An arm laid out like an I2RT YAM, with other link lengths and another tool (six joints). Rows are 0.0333 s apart.
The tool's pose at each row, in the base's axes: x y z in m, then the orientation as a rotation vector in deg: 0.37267 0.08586 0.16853 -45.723 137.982 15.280; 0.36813 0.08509 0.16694 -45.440 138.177 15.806; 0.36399 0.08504 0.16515 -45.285 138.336 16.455; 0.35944 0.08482 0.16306 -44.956 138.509 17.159; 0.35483 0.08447 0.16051 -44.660 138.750 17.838; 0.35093 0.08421 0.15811 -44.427 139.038 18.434; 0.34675 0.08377 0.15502 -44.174 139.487 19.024; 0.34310 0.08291 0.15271 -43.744 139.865 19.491; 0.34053 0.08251 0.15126 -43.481 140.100 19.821; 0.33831 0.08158 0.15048 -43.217 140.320 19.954; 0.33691 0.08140 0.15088 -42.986 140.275 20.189; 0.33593 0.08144 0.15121 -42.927 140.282 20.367
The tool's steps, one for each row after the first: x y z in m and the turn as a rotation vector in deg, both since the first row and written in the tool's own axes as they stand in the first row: 0.00426 0.00209 -0.00110 -0.317 0.015 0.363; 0.00803 0.00452 -0.00159 -0.753 0.021 0.658; 0.01232 0.00705 -0.00210 -1.178 -0.018 1.084; 0.01699 0.00952 -0.00230 -1.607 0.022 1.503; 0.02106 0.01163 -0.00227 -2.003 0.138 1.875; 0.02581 0.01376 -0.00186 -2.413 0.399 2.305; 0.02995 0.01524 -0.00200 -2.674 0.561 2.801; 0.03267 0.01645 -0.00216 -2.866 0.659 3.116; 0.03502 0.01703 -0.00289 -2.917 0.768 3.381; 0.03578 0.01773 -0.00393 -3.010 0.631 3.572; 0.03621 0.01835 -0.00464 -3.120 0.599 3.653
